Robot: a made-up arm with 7 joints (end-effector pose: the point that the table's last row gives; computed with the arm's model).
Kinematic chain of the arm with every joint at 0, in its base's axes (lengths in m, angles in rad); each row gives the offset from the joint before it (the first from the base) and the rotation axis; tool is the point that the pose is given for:
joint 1: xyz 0 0 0.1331 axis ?
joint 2: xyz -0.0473 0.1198 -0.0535 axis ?
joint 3: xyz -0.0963 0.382 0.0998 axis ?
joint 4: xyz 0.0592 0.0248 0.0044 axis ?
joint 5: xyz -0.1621 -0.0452 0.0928 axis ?
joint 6: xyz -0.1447 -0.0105 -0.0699 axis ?
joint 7: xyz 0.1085 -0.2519 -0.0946 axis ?
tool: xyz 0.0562 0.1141 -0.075
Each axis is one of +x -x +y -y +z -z.
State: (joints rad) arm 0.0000 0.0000 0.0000 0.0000 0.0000 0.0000 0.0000
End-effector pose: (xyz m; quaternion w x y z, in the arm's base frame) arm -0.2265 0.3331 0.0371 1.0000 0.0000 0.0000 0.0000
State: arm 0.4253 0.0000 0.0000 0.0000 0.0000 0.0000 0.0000
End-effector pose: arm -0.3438 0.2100 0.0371 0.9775 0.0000 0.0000 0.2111
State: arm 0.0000 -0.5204 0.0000 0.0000 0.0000 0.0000 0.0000
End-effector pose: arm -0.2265 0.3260 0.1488 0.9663 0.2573 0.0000 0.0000
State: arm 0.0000 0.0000 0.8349 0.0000 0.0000 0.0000 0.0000
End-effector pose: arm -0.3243 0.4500 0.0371 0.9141 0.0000 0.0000 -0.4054
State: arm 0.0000 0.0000 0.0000 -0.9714 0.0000 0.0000 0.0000
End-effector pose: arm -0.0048 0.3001 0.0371 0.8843 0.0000 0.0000 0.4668
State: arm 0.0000 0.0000 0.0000 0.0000 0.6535 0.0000 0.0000
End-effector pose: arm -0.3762 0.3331 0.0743 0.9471 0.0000 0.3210 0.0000
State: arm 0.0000 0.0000 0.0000 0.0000 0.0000 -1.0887 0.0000
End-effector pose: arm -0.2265 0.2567 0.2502 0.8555 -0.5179 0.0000 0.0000
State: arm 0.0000 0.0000 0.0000 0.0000 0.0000 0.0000 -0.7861
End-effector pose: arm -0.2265 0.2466 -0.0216 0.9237 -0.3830 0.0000 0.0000
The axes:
joint 1: +z
joint 2: -x
joint 3: -z
joint 4: -z
joint 5: +y
joint 6: +x
joint 7: +x

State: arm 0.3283 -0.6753 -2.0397 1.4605 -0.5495 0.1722 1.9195
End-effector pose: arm -0.1650 0.0803 0.2765 0.0326 0.9114 0.1320 0.3884
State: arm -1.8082 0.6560 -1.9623 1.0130 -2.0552 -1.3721 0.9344
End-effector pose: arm 0.4226 0.1114 0.1220 0.6184 -0.5158 -0.5269 -0.2720
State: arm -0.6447 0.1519 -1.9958 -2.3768 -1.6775 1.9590 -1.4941
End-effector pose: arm 0.2441 0.2945 0.2894 0.3279 -0.6940 -0.3742 -0.5203
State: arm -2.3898 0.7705 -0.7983 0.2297 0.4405 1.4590 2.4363
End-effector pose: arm 0.3267 0.0923 -0.1391 0.2915 -0.3932 0.8512 0.1894
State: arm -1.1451 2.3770 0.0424 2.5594 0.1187 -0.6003 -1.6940
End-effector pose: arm -0.4402 0.0066 -0.6298 0.6414 0.2077 -0.1053 0.7310
